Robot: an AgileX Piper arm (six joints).
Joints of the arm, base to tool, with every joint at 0 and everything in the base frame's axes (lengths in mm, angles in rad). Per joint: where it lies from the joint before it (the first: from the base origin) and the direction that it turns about. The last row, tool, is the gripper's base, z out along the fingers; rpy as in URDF.
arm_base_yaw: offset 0 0 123 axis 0 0 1
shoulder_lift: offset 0 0 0 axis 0 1 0
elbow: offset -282.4 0 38.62 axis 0 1 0
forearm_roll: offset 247.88 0 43.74 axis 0.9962 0 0.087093
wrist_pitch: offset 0 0 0 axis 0 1 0
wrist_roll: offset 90.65 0 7.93 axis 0.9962 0 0.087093
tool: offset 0 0 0 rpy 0 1.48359 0
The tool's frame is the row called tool.
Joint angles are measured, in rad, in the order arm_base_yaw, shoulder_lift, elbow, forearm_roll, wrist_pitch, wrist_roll. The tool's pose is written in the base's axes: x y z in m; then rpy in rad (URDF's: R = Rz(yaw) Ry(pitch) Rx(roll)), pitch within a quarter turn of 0, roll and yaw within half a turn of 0. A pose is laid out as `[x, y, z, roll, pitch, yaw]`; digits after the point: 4 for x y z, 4 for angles.
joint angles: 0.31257, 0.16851, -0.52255, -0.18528, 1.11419, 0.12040
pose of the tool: [0.0198, -0.0094, 0.2800, -3.0236, 0.9101, -2.8900]
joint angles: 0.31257, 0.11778, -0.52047, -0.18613, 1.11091, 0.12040
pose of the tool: [0.0126, -0.0118, 0.2802, -3.0273, 0.9619, -2.8929]
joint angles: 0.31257, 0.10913, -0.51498, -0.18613, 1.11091, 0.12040
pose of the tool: [0.0117, -0.0121, 0.2787, -3.0276, 0.9651, -2.8932]
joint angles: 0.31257, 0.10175, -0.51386, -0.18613, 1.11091, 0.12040
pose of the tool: [0.0107, -0.0124, 0.2785, -3.0283, 0.9713, -2.8937]
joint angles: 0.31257, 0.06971, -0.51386, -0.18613, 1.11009, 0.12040
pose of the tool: [0.0060, -0.0139, 0.2787, -3.0322, 1.0041, -2.8968]
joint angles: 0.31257, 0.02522, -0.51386, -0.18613, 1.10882, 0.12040
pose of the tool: [-0.0005, -0.0160, 0.2787, -3.0381, 1.0497, -2.9017]
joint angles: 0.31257, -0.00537, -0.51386, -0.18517, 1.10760, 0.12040
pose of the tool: [-0.0050, -0.0174, 0.2785, -3.0444, 1.0814, -2.9065]
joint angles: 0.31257, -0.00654, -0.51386, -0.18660, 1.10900, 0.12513
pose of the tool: [-0.0052, -0.0176, 0.2784, -3.0511, 1.0817, -2.9156]
